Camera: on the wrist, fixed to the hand. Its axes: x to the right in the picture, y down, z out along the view.
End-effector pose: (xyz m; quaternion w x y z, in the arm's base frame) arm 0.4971 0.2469 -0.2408 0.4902 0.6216 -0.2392 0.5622
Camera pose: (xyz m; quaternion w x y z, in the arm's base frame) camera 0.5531 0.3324 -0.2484 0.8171 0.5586 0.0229 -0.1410
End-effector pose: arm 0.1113 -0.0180 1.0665 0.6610 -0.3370 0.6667 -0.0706
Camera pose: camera 0.0979 -0.1158 1.0940 0.4346 -0.8566 0.1032 -0.2582
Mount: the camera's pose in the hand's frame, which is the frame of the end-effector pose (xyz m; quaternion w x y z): 0.0288 -0.0847 -0.0500 0.6630 -0.2549 -0.1950 -0.6763
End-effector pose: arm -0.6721 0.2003 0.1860 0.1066 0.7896 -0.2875 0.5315
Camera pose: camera -0.6552 0.2830 0.2442 0.5754 0.7944 0.1871 0.0530
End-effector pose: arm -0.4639 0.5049 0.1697 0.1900 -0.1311 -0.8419 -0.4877
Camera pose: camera -0.5144 0.4209 0.1399 0.4015 -0.3389 0.5596 0.6409
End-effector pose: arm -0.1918 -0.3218 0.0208 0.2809 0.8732 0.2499 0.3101
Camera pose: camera -0.2284 -0.2267 0.0102 0.6673 0.3988 0.6224 -0.0910
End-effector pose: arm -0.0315 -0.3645 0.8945 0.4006 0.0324 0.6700 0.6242
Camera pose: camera -0.0412 -0.4079 0.8022 0.8267 -0.4120 0.2289 0.3074
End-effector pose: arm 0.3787 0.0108 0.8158 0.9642 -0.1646 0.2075 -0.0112
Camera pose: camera 0.3888 -0.0875 0.7887 0.6302 -0.4974 -0.1589 -0.5746
